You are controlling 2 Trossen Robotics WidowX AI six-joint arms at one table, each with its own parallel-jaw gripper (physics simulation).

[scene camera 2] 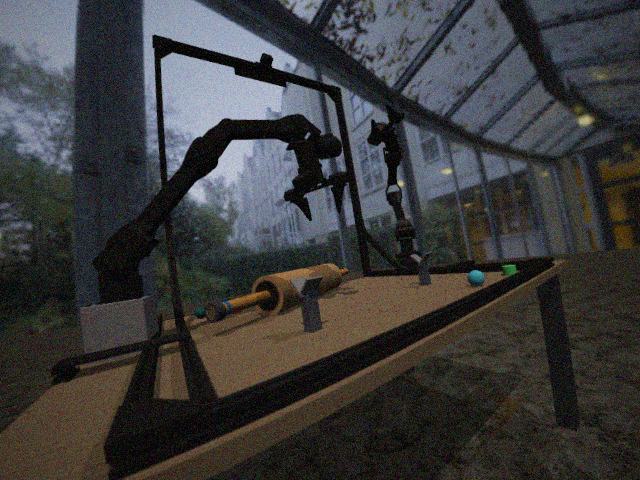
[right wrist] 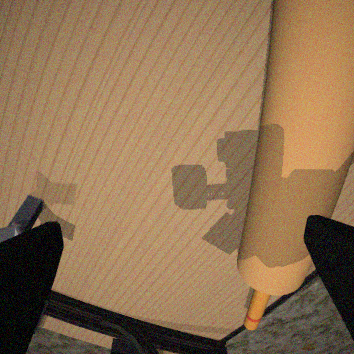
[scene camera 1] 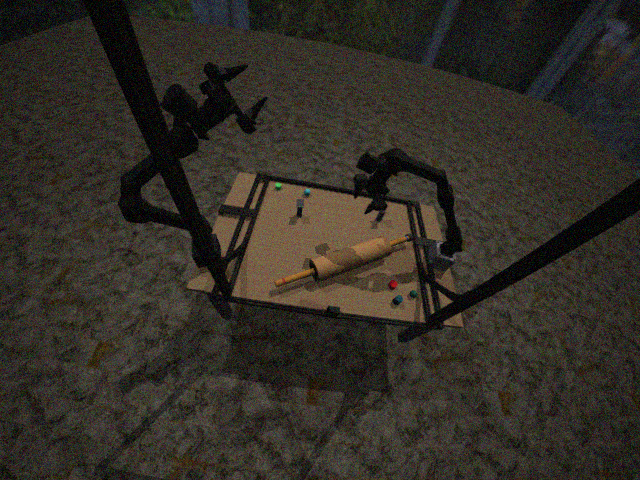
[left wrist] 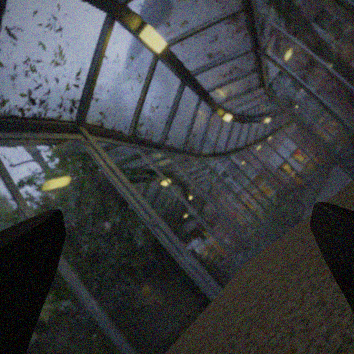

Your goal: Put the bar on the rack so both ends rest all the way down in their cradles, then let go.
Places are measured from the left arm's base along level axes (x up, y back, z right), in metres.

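Pixels of known places: left gripper, fingertip midpoint: point(scene camera 2: 379, 111) point(scene camera 1: 257, 81) point(left wrist: 191, 219); right gripper, fingertip midpoint: point(scene camera 2: 324, 216) point(right wrist: 185, 232) point(scene camera 1: 359, 206); left arm's base at its link origin: point(scene camera 2: 407, 252); right arm's base at its link origin: point(scene camera 2: 121, 300) point(scene camera 1: 446, 250).
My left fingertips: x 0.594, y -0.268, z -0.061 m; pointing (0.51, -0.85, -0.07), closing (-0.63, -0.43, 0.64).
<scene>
Ahead of a thing's pixels: the offset from my left fingertips to its top centre.
The bar, a wooden rolling pin point(scene camera 1: 354, 256) point(scene camera 2: 333, 281) point(right wrist: 305, 125) with thin handles, lies diagonally on the table, apart from the rack. The rack is two separate grey posts with forked tops: one post {dx -0.617, dy -0.191, dz -0.095 m} point(scene camera 1: 299, 207) point(scene camera 2: 424, 271) is near the blue ball, the other post {dx -0.617, dy -0.618, dz +0.019 m} point(scene camera 1: 381, 215) point(scene camera 2: 311, 310) stands nearer the right arm. A grey post point(right wrist: 30, 215) shows partly in the right wrist view. My right gripper point(scene camera 1: 361, 203) point(scene camera 2: 325, 215) point(right wrist: 185, 232) is open and empty above the table, beside the roller. My left gripper point(scene camera 1: 256, 82) point(left wrist: 191, 219) is open and empty, raised high, pointing away.
A green cylinder {dx -0.663, dy -0.126, dz -0.317 m} point(scene camera 1: 278, 186) point(scene camera 2: 509, 269) and a light blue ball {dx -0.649, dy -0.273, dz -0.235 m} point(scene camera 1: 307, 191) point(scene camera 2: 476, 277) lie near the far table edge. A red object {dx -0.663, dy -0.502, dz +0.401 m} point(scene camera 1: 392, 284) and two teal ones {dx -0.648, dy -0.485, dz +0.476 m} point(scene camera 1: 397, 299) {dx -0.654, dy -0.577, dz +0.470 m} point(scene camera 1: 413, 293) lie at the near right. Dark frame bars surround the table.
</scene>
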